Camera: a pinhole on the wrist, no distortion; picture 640 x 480 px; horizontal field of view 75.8 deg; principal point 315.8 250.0 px. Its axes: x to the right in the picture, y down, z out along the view. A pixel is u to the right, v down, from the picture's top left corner.
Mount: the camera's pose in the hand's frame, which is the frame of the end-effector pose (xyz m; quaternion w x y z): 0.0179 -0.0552 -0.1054 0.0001 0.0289 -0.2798 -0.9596
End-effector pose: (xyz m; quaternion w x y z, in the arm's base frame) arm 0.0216 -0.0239 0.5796 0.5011 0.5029 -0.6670 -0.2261
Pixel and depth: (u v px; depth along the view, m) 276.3 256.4 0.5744
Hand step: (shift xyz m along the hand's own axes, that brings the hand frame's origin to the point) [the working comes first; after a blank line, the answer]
In the camera's frame: -0.0552 0.0089 0.5744

0.0410 0.2466 0.3860
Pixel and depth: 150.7 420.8 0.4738
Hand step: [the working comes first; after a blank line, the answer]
In the camera's frame: -0.1903 0.1969 0.4738

0.1784 0.0363 0.4097
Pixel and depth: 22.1 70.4 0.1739
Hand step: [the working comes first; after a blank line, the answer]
In the camera's frame: -0.1243 -0.0760 0.1739

0.1335 0.1043 0.0071
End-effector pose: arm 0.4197 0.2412 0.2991 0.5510 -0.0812 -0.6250 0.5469
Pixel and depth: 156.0 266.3 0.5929
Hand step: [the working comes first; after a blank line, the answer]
In the camera's frame: -0.2305 0.0235 0.5929

0.2147 0.2471 0.4191
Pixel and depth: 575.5 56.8 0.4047
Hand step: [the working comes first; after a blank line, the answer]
In the camera's frame: 0.2557 -0.1902 0.4047

-0.2568 0.3184 0.1189
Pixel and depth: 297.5 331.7 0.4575
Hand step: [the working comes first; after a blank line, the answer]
In the camera's frame: -0.0204 0.0909 0.4575

0.0114 0.1141 0.3297
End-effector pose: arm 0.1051 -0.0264 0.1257 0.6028 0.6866 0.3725 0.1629
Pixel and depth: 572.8 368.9 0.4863
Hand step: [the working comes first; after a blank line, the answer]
In the camera's frame: 0.3040 0.1407 0.4863

-0.3149 0.0823 0.3626
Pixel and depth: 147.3 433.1 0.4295
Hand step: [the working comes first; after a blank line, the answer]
In the camera's frame: -0.1761 0.1913 0.4295

0.1668 0.0170 0.3686
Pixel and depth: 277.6 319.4 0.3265
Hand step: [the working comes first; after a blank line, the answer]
In the camera's frame: -0.0303 0.0551 0.3265

0.0292 0.0741 0.2007
